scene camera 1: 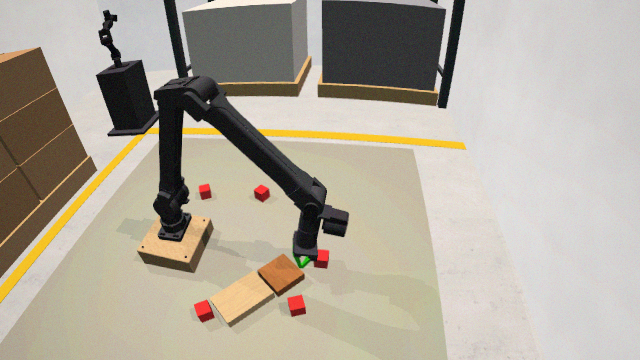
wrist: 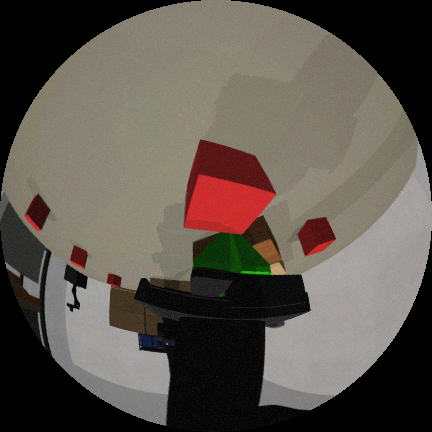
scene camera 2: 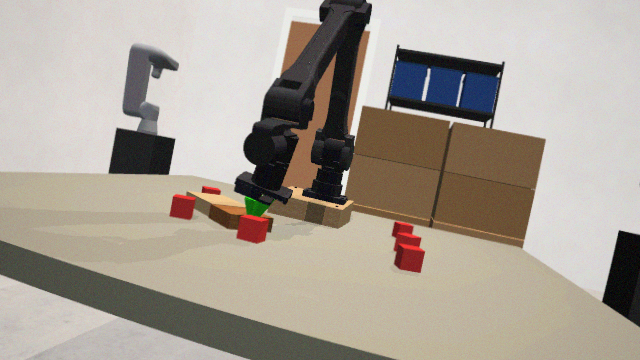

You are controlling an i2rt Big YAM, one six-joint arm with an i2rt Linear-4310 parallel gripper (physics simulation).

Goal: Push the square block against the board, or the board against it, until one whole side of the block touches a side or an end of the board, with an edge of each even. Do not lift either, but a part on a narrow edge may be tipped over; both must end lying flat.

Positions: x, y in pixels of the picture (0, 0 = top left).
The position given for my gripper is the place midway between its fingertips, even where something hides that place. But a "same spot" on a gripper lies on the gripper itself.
my gripper: scene camera 1 301, 267; wrist; scene camera 2
square block: scene camera 1; wrist 258, 234; scene camera 2
same spot on square block: (scene camera 1: 281, 274) = (scene camera 2: 238, 210)
same spot on my gripper: (scene camera 2: 256, 204) = (wrist: 229, 271)
